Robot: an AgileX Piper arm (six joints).
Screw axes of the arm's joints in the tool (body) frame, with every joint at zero. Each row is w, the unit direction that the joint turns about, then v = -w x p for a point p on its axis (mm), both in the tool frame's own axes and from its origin. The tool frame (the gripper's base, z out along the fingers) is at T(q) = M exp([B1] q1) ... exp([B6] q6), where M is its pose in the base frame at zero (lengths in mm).
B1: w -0.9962 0 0.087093 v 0 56.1 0
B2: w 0 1 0 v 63.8 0 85
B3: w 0 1 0 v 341.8 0 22
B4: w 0 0 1 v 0 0 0
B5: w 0 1 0 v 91 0 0
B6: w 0 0 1 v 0 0 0
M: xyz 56.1 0 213.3 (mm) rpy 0 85.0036 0 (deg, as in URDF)
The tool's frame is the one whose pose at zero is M.
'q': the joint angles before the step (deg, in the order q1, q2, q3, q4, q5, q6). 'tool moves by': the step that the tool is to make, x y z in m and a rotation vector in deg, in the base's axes. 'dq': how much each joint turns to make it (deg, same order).
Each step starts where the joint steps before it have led.
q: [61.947 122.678 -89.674 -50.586 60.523 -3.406]
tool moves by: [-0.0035 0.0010 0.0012 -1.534 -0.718 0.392]
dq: [0.686 -0.002 0.001 -0.923 1.339 -0.269]
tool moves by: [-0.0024 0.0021 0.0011 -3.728 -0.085 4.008]
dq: [0.557 0.001 0.006 -1.090 0.267 -4.465]
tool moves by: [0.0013 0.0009 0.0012 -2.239 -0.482 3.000]
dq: [0.002 -0.011 0.006 -1.284 -0.509 -2.960]
